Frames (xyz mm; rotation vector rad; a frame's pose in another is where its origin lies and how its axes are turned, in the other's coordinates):
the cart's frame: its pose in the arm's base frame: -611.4 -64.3 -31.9 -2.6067 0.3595 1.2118
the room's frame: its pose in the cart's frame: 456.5 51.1 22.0 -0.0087 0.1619 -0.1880
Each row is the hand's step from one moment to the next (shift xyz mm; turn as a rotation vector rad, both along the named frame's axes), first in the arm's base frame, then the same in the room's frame.
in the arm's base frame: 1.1 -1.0 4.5 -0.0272 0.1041 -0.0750
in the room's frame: -2.0 -0.3 -4.3 0.0268 -0.0761 0.1034
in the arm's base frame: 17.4 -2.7 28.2 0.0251 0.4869 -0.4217
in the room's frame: -4.1 -7.4 -32.1 0.2884 -0.3666 0.4449
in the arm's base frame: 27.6 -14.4 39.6 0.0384 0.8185 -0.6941
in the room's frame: -3.4 -0.9 -50.2 0.4726 -0.6192 0.7392
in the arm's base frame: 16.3 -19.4 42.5 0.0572 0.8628 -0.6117
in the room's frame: -14.1 5.2 -47.1 0.4360 -0.6848 0.6803
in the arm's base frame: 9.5 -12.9 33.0 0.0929 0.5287 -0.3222
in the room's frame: -13.4 2.6 -34.1 0.2793 -0.4429 0.3432
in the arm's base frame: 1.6 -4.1 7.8 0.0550 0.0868 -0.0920
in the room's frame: -3.7 1.7 -8.0 0.1013 -0.0705 0.0615
